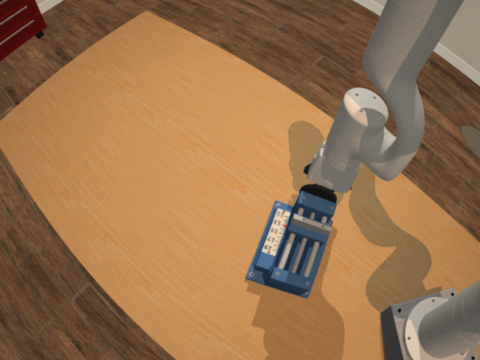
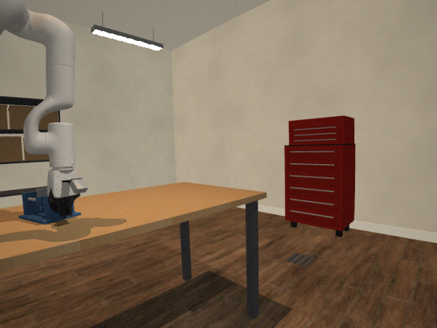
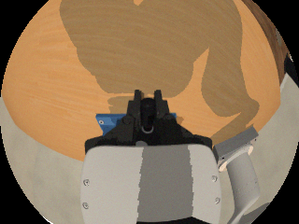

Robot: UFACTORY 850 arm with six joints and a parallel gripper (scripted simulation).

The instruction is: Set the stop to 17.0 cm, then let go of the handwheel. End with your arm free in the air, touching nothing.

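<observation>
Right now my hand is 120 mm to the right of the grey stop bar, 40 mm below it and 40 mm past it. Round my hand: black handwheel: 20 mm to the left, 10 mm behind, 10 mm above.
</observation>
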